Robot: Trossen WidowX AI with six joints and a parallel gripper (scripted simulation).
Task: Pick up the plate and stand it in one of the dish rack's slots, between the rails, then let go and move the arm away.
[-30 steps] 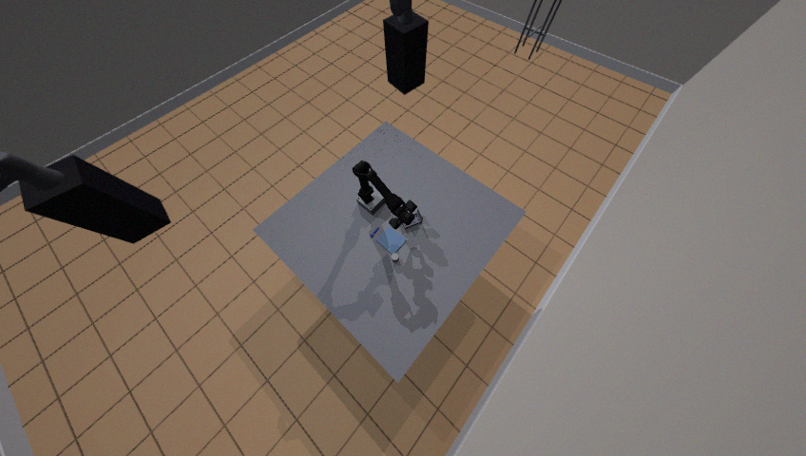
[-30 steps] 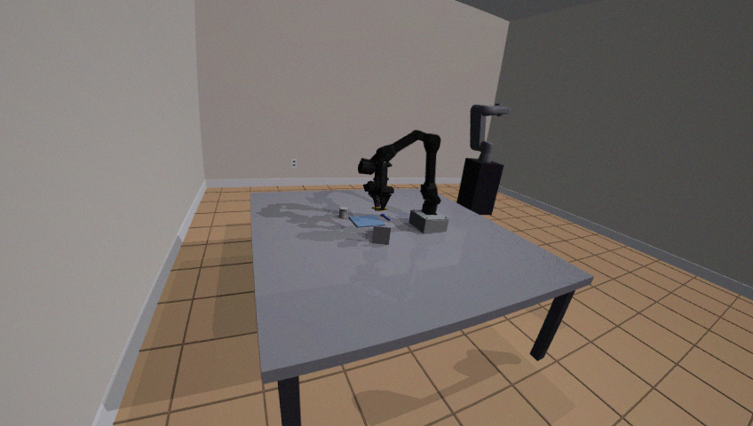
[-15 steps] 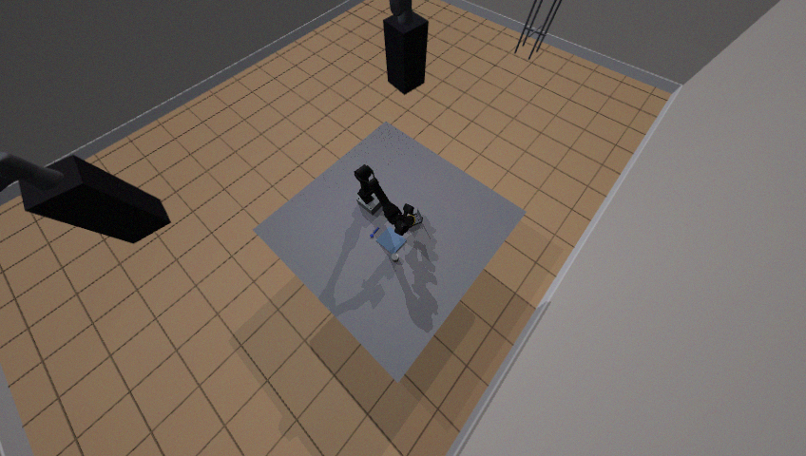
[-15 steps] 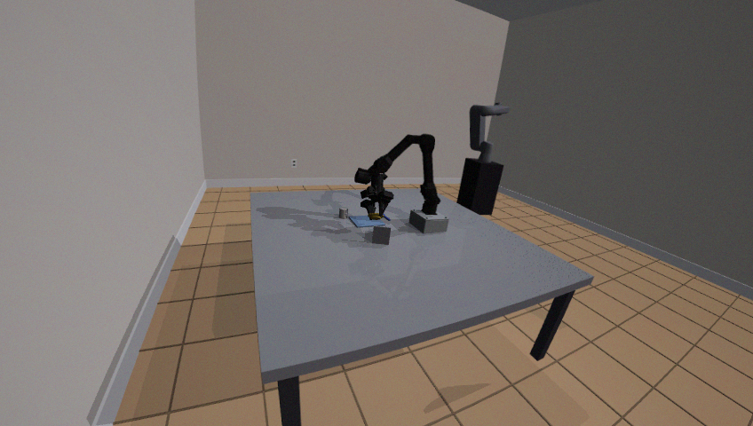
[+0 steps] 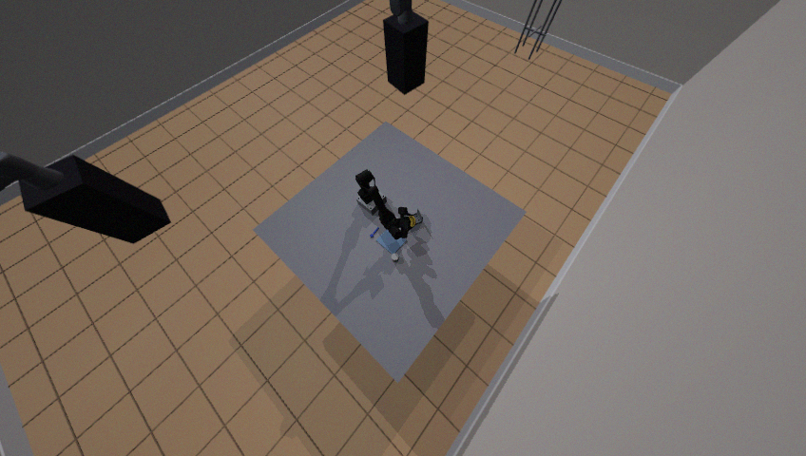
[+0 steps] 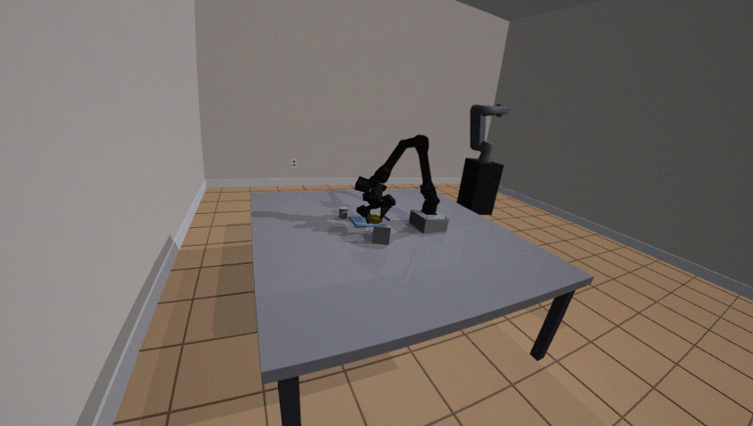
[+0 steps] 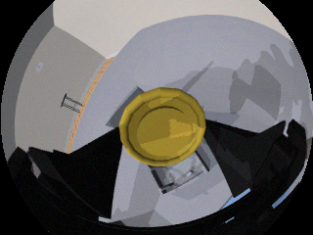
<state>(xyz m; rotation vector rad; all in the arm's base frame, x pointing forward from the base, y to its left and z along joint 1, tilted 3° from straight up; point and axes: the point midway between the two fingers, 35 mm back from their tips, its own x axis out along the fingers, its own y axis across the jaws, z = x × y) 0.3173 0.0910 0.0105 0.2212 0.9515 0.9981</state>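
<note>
Now: gripper tip 30 mm past the grey dish rack, 20 mm to the right of it and 50 mm above it. Round my gripper tip: blue mat: 10 mm behind, 170 mm to the right, 70 mm below; then yellow plate: 10 mm to the right; then white cup: 100 mm ahead, 230 mm to the right, 50 mm below.
</note>
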